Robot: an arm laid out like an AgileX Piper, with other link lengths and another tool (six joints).
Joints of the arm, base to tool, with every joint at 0 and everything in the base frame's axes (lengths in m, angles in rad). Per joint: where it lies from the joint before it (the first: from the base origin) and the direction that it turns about. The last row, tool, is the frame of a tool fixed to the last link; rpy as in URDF.
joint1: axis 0 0 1 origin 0 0 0.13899
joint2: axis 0 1 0 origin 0 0 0
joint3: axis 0 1 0 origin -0.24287 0 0.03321
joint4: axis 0.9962 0 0.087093 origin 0.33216 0 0.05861
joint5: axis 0 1 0 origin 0 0 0
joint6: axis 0.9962 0 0.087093 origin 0.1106 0 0.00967
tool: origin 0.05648 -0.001 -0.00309 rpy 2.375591 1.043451 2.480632
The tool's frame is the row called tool.
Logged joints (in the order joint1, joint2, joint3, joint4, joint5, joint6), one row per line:
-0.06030 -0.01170 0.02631 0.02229 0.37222 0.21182
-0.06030 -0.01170 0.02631 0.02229 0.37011 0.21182
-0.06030 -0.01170 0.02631 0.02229 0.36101 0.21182
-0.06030 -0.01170 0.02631 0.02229 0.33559 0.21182
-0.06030 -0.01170 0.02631 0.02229 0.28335 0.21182
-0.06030 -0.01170 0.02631 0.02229 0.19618 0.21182
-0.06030 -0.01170 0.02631 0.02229 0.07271 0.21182
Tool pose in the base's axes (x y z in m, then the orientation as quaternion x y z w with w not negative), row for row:
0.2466 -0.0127 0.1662 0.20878 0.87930 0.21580 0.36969
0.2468 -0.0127 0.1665 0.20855 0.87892 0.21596 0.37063
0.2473 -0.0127 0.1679 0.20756 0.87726 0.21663 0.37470
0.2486 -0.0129 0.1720 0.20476 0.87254 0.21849 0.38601
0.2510 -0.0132 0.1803 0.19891 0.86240 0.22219 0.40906
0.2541 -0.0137 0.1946 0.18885 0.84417 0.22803 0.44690
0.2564 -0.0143 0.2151 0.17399 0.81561 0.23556 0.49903
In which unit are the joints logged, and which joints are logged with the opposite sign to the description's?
The joints are logged in radians. Opposite sign: none.
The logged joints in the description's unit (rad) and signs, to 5 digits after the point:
-0.06030 -0.01170 0.02631 0.02229 0.37222 0.21182
-0.06030 -0.01170 0.02631 0.02229 0.37011 0.21182
-0.06030 -0.01170 0.02631 0.02229 0.36101 0.21182
-0.06030 -0.01170 0.02631 0.02229 0.33559 0.21182
-0.06030 -0.01170 0.02631 0.02229 0.28335 0.21182
-0.06030 -0.01170 0.02631 0.02229 0.19618 0.21182
-0.06030 -0.01170 0.02631 0.02229 0.07271 0.21182

